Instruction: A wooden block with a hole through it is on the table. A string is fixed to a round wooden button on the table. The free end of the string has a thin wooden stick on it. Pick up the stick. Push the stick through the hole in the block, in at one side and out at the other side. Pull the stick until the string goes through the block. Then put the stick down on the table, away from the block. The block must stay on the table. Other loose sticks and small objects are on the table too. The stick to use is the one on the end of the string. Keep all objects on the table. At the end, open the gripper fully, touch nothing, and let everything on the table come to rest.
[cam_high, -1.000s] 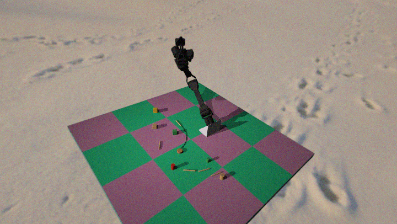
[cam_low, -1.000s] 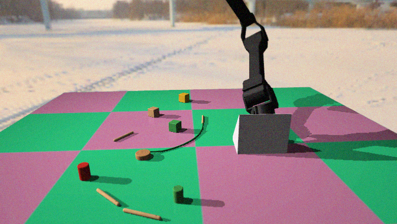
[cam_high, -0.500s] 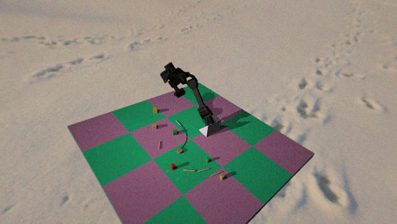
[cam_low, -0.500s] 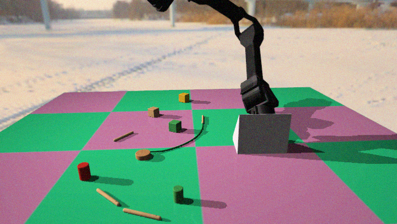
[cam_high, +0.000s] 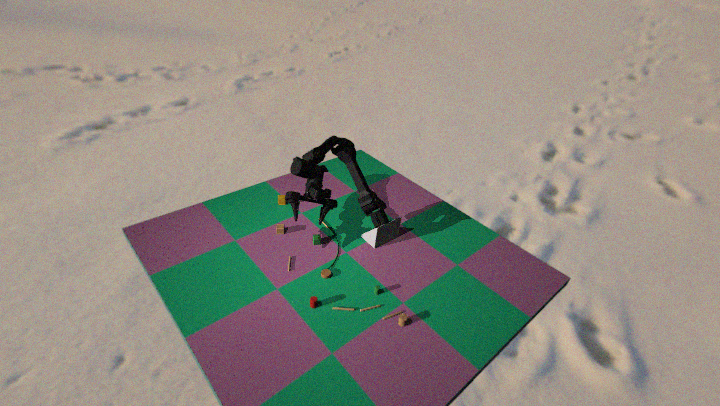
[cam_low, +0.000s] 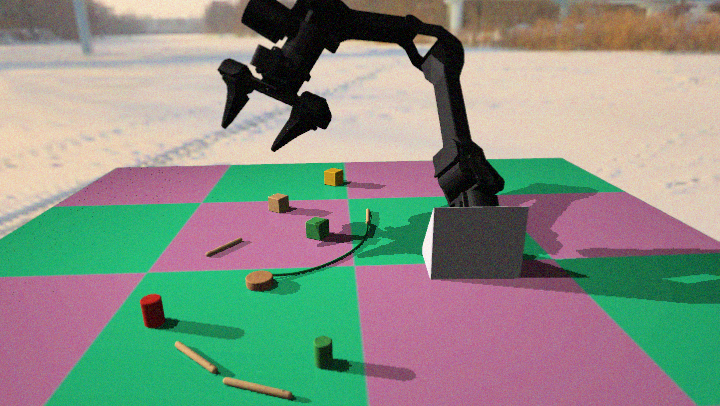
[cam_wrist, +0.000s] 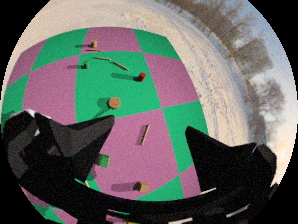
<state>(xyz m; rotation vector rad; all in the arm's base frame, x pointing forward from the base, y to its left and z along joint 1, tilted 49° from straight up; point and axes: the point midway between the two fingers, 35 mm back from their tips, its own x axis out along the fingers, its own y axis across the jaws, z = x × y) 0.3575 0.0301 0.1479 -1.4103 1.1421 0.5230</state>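
The green block is 100 mm behind my gripper tip, 70 mm to the right of it and 180 mm below it. Also, from my gripper tip: tan wooden block: 30 mm behind, 220 mm to the right, 180 mm below; round wooden button: 10 mm behind, 100 mm to the left, 190 mm below; red cylinder: 120 mm ahead, 180 mm to the left, 180 mm below.
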